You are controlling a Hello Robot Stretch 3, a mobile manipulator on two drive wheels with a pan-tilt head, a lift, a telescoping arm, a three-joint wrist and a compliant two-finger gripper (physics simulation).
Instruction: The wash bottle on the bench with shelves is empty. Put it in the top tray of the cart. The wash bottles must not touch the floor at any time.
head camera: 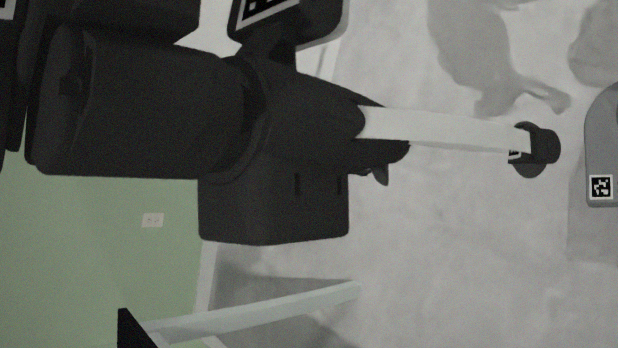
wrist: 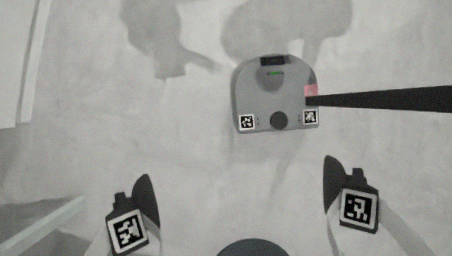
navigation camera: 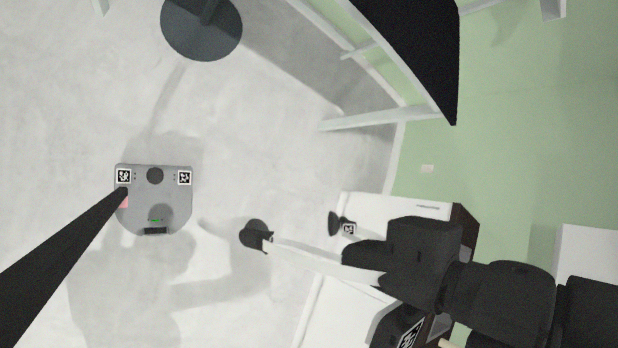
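Where they show: gripper, fingertip midpoint: [head camera: 461, 157] [navigation camera: 290, 226]; robot's base, link origin: [navigation camera: 154, 174].
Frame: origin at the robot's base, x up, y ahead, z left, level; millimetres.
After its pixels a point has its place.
Observation:
My gripper [head camera: 535, 150] [navigation camera: 295, 229] {x 967, y -21, z -178 mm} [wrist: 238, 185] {x 967, y -21, z -178 mm} is open. Its two fingers stand wide apart in the wrist view, with floor and no object between them. In the head view one fingertip shows and the other is hidden. The wash bottle and the cart's top tray do not show in any current view. A black-topped bench with pale legs [head camera: 131, 331] [navigation camera: 427, 45] shows in part, at the bottom left of the head view and the top right of the navigation view. The gripper is off to one side of it, above the floor.
White cabinets [navigation camera: 385, 204] {x 454, y -123, z -1191 mm} with a dark brown top lie beneath and beside the gripper in the navigation view. A round dark stool base [navigation camera: 200, 37] [wrist: 252, 249] stands on the floor. My grey base [navigation camera: 155, 200] {x 160, y -103, z -3 mm} [wrist: 280, 95] is below. A white block [navigation camera: 590, 255] {x 1494, y -253, z -1435 mm} is at the right.

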